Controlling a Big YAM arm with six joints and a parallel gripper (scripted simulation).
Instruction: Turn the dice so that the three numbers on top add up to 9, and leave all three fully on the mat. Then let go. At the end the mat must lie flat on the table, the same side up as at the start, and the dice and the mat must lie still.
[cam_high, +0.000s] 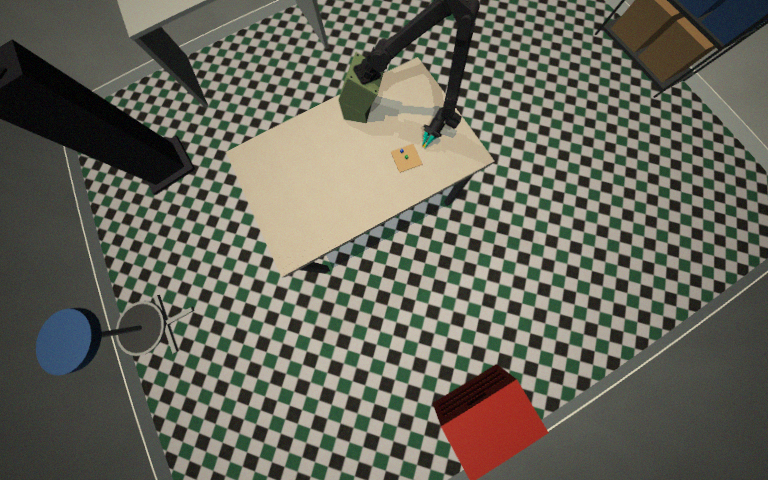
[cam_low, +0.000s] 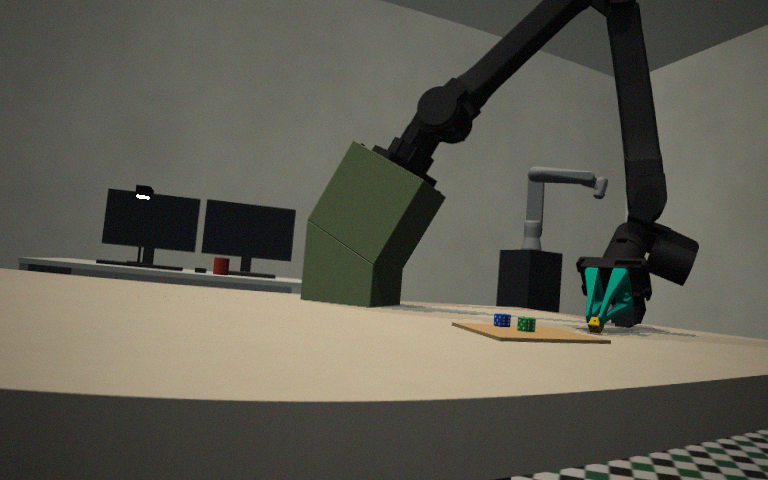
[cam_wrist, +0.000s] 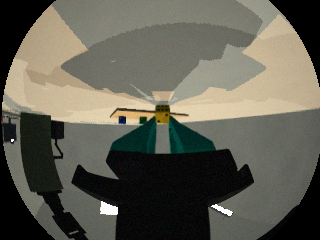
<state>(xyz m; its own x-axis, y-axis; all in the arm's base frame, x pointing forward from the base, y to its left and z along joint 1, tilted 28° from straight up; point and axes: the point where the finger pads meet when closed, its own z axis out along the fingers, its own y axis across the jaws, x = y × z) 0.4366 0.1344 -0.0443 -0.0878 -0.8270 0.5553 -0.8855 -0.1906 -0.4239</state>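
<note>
Now: the yellow die 1 cm below my hand. From my hand the other things lie so: blue die (5 cm behind, 12 cm to the right, 1 cm below); then green die (12 cm to the right, 1 cm below); then mat (12 cm to the right, 2 cm below).
</note>
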